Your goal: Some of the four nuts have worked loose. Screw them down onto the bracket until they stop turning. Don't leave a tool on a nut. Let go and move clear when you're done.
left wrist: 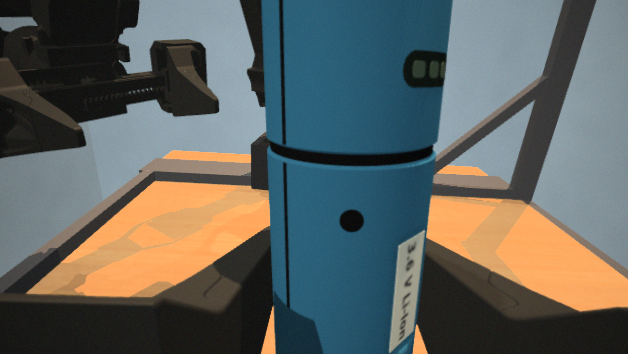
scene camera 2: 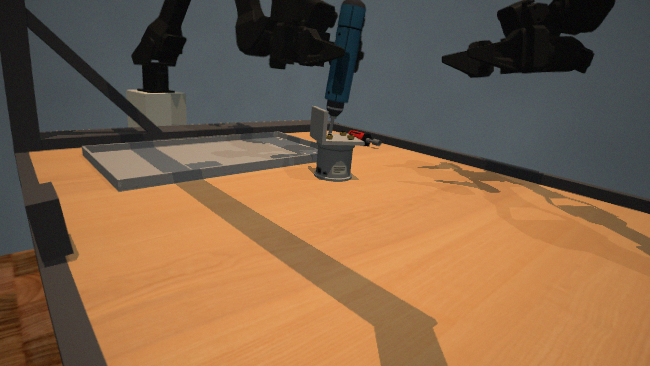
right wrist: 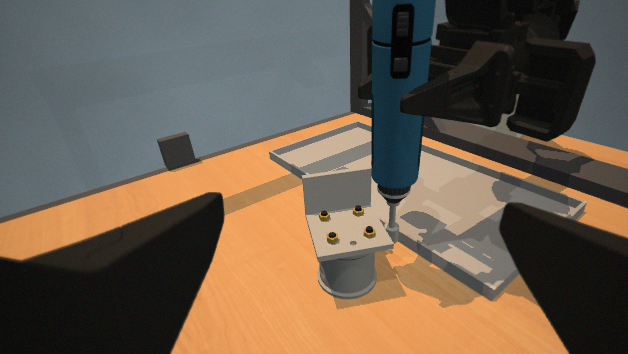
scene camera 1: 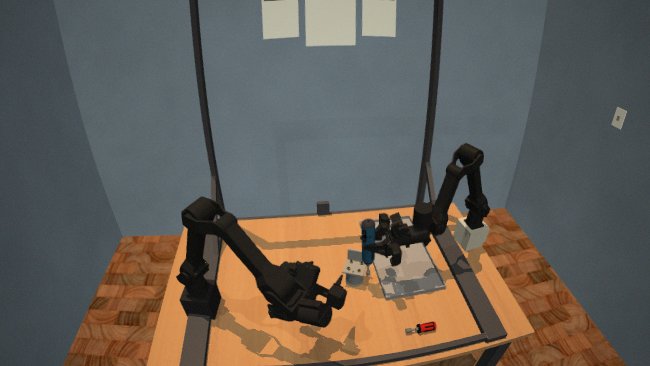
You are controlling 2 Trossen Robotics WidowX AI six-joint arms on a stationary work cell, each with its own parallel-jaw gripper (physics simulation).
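Seen in the pictures: left gripper, fingertip midpoint: (left wrist: 339, 241) (scene camera 2: 353, 54) (right wrist: 379, 98) (scene camera 1: 361, 242); right gripper, fingertip midpoint: (left wrist: 159, 120) (scene camera 2: 453, 56) (right wrist: 362, 210) (scene camera 1: 327, 269); left arm's base at its link origin: (scene camera 2: 156, 91) (scene camera 1: 473, 223); right arm's base at its link origin: (scene camera 1: 197, 289).
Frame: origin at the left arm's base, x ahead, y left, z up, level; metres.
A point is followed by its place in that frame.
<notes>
My left gripper (scene camera 1: 371, 242) @(z 0.107, x 0.509, y 0.073 m) (scene camera 2: 350, 54) @(z 0.107, x 0.509, y 0.073 m) (left wrist: 339, 241) @(z 0.107, x 0.509, y 0.073 m) (right wrist: 379, 98) @(z 0.107, x 0.509, y 0.073 m) is shut on the blue power screwdriver (scene camera 1: 368, 231) @(z 0.167, x 0.501, y 0.098 m) (scene camera 2: 346, 70) @(z 0.080, x 0.504, y 0.065 m) (left wrist: 350, 190) @(z 0.142, x 0.473, y 0.083 m) (right wrist: 397, 145) @(z 0.070, x 0.502, y 0.087 m), held nearly upright. Its socket (scene camera 1: 368, 270) @(z -0.024, x 0.477, y 0.074 m) (right wrist: 392, 233) @(z -0.034, x 0.482, y 0.075 m) hangs beside the right edge of the grey bracket (scene camera 1: 355, 255) @(z -0.001, x 0.503, y 0.014 m) (scene camera 2: 318, 125) @(z -0.005, x 0.502, y 0.007 m) (right wrist: 336, 192) @(z -0.003, x 0.498, y 0.017 m), off the nuts. The four brass nuts, back left (right wrist: 324, 216) @(z -0.019, x 0.521, y 0.021 m), back right (right wrist: 358, 211) @(z -0.020, x 0.491, y 0.040 m), front left (right wrist: 332, 238) @(z -0.018, x 0.540, y 0.051 m) and front right (right wrist: 369, 232) @(z -0.019, x 0.510, y 0.069 m), sit on black-tipped bolts; their seating is too small to judge. My right gripper (scene camera 1: 340, 289) (scene camera 2: 457, 66) @(z 0.117, x 0.639, y 0.163 m) (left wrist: 159, 120) @(z 0.117, x 0.639, y 0.163 m) is open and empty, left of the bracket in scene camera 1.
A shallow grey tray (scene camera 1: 417, 293) @(z -0.083, x 0.334, y 0.180 m) (scene camera 2: 150, 181) @(z -0.083, x 0.397, y -0.212 m) (right wrist: 450, 273) @(z -0.088, x 0.439, y 0.121 m) lies to the right of the bracket in scene camera 1. A red screwdriver (scene camera 1: 426, 327) @(z -0.065, x 0.378, y 0.332 m) (scene camera 2: 357, 134) @(z -0.066, x 0.374, y 0.314 m) lies near the table's front edge. A dark block (scene camera 1: 323, 208) @(z -0.055, x 0.517, y -0.349 m) (scene camera 2: 50, 225) @(z -0.055, x 0.540, y -0.363 m) (right wrist: 176, 151) @(z -0.058, x 0.520, y -0.349 m) stands at the back edge.
</notes>
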